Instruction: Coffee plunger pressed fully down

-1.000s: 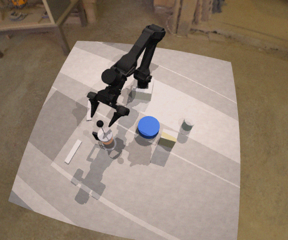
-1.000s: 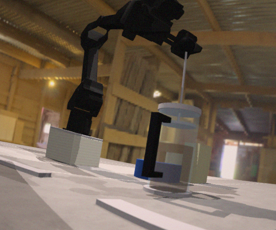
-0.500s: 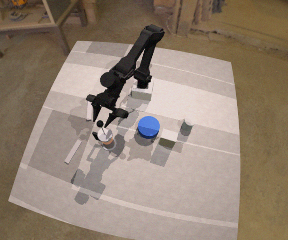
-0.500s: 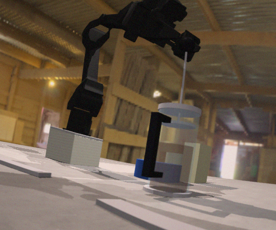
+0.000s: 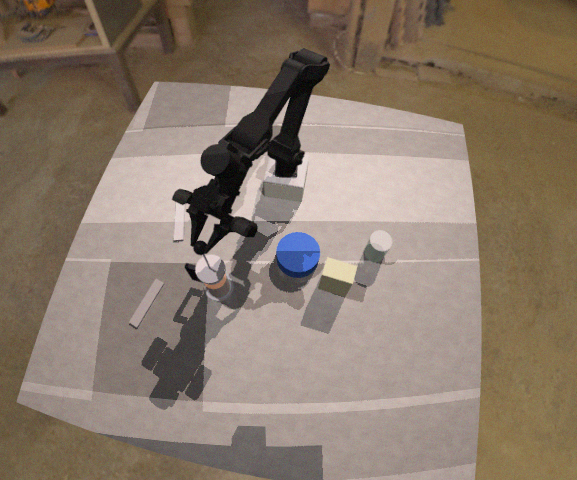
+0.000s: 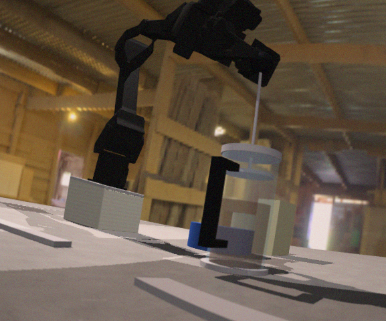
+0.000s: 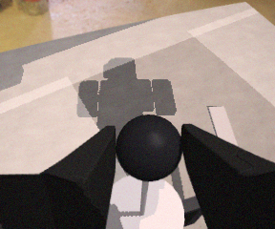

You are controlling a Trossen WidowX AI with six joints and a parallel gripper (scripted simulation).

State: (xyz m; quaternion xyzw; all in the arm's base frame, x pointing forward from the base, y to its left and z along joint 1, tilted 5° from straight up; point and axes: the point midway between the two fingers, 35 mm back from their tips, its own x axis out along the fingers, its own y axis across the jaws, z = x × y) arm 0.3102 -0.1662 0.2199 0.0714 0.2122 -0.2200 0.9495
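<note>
The glass coffee press is 1 cm behind my gripper tip, 1 cm to the right of it and 14 cm below it. Also, from my gripper tip: blue round disc 10 cm behind, 22 cm to the left, 24 cm below; then grey-green cup 13 cm behind, 44 cm to the left, 22 cm below.
</note>
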